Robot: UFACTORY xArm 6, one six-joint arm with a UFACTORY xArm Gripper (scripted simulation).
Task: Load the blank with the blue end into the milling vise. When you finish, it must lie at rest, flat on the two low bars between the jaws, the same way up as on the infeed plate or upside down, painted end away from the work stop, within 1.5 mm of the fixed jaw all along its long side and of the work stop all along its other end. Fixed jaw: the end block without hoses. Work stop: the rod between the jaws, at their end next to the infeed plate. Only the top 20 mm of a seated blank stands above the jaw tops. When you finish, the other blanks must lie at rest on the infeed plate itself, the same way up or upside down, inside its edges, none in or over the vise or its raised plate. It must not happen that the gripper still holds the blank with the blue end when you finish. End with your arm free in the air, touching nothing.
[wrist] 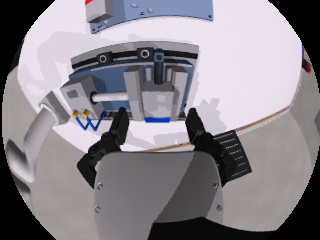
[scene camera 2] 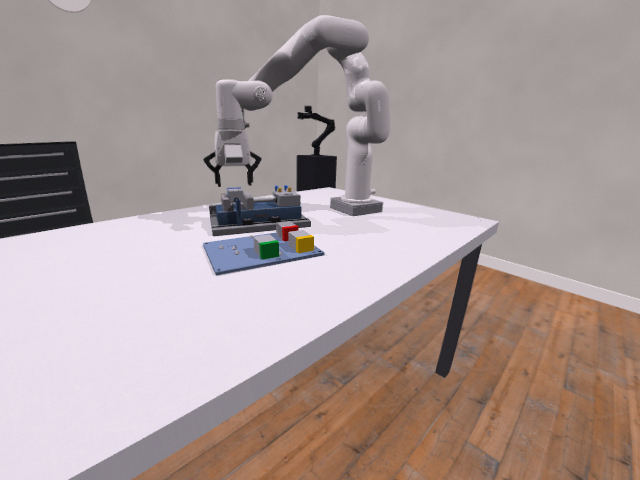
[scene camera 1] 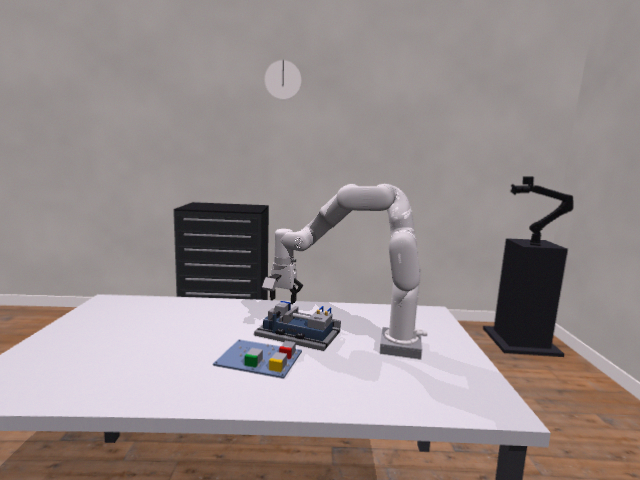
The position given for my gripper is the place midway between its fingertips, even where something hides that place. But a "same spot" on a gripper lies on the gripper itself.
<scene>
My gripper shows in the wrist view, in scene camera 2 and in scene camera 1 (pixel 282 301). The same spot on my gripper: (wrist: pixel 111 141) is (scene camera 2: pixel 249 168).
</scene>
